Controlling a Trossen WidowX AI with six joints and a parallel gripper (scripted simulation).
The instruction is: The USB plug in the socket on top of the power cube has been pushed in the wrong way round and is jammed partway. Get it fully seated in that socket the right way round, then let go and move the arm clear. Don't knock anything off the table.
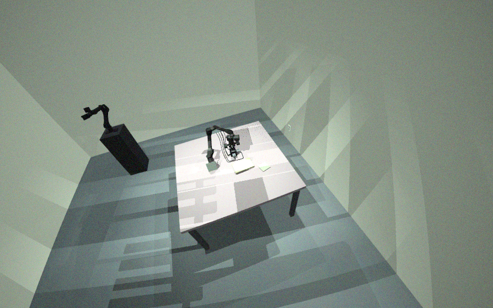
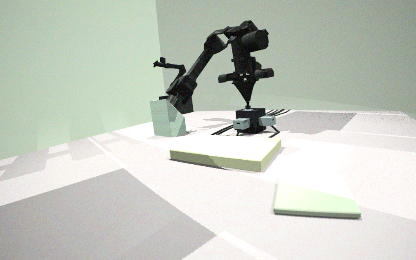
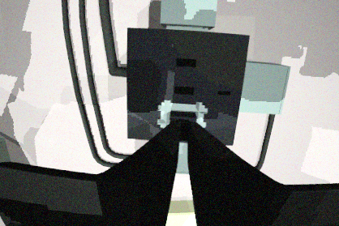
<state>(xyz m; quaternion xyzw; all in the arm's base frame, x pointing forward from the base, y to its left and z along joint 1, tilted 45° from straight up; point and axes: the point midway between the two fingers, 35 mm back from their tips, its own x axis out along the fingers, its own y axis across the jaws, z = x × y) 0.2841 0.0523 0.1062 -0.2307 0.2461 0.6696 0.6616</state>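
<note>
The USB plug is 2 cm below my gripper tip. Round my gripper tip: yellow-green slab (6 cm ahead, 22 cm to the right, 9 cm below); then thin green slab (28 cm ahead, 32 cm to the right, 10 cm below); then metal-rimmed socket (4 cm below).
</note>
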